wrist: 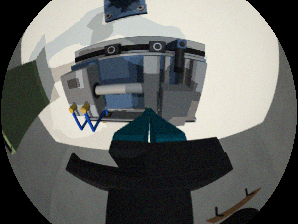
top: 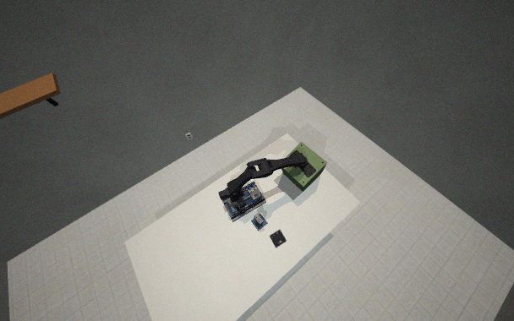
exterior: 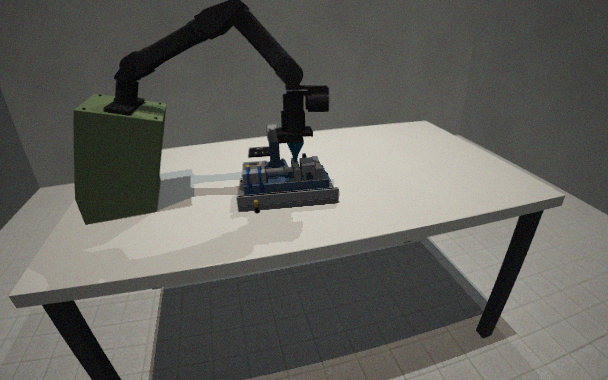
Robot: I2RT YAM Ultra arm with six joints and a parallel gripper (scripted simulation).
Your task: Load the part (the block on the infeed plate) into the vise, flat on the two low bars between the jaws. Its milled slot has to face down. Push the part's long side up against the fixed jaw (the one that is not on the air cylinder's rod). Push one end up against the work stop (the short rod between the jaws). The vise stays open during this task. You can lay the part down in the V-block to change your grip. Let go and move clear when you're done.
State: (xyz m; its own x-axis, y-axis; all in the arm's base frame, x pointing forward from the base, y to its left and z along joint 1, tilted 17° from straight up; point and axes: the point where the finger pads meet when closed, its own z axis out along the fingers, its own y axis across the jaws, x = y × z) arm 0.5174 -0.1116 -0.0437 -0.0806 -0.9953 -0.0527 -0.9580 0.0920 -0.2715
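The grey block part is 40 mm ahead of my hand and 30 mm below it. Round my hand: cylinder rod 50 mm behind, 30 mm to the left, 40 mm below; air cylinder 120 mm behind, 30 mm to the left, 40 mm below; vise 30 mm behind, 20 mm to the left, 80 mm below.
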